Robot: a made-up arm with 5 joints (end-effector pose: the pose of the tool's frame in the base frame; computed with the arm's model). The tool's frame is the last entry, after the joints. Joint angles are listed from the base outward.
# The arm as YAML. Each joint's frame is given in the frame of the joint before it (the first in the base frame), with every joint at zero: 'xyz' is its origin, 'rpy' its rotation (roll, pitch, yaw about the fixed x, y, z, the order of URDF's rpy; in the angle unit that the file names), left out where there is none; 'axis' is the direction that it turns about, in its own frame. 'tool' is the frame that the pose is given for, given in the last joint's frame.
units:
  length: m
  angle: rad
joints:
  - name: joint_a
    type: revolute
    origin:
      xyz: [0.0, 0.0, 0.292]
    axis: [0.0, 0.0, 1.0]
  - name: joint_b
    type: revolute
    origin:
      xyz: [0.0, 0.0, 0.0]
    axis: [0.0, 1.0, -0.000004]
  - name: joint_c
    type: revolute
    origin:
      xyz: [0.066, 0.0, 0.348]
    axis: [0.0, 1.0, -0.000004]
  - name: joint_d
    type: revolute
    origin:
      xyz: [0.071, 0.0, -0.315]
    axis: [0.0, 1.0, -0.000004]
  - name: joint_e
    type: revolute
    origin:
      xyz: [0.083, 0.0, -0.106]
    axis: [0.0, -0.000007, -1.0]
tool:
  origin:
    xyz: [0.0, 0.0, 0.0]
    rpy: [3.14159, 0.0, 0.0]
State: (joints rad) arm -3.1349 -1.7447 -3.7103 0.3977 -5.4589
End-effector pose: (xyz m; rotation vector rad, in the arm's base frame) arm 0.6099 0.0041 -0.0825 0.7774 1.7946 0.5552
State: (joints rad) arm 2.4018 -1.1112 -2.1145 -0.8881 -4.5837
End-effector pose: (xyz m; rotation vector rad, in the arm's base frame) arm 0.3798 -0.3466 0.8046 0.9464 0.3467 0.8806
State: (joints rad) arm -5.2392 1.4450 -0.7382 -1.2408 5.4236
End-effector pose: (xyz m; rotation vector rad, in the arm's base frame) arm 0.1651 0.2838 -0.0645 -1.7316 -2.4306 -0.8128
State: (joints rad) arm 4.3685 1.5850 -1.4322 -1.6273 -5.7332
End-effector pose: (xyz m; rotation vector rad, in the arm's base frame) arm -0.1628 -0.4545 -0.0286 0.6150 -1.7472 1.3054
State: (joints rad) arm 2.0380 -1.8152 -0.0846 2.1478 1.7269
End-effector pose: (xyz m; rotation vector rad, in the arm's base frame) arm 0.0108 -0.0214 0.3177 2.8684 0.4498 0.1110
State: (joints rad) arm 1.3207 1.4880 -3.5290 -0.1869 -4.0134
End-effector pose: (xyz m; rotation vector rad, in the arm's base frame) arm 0.1569 0.6144 0.5915 -0.8192 0.4208 0.4170
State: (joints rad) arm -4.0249 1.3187 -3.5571 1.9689 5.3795
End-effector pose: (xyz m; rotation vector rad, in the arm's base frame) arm -0.4221 0.5140 0.4856 0.0301 -2.9564 -0.3124
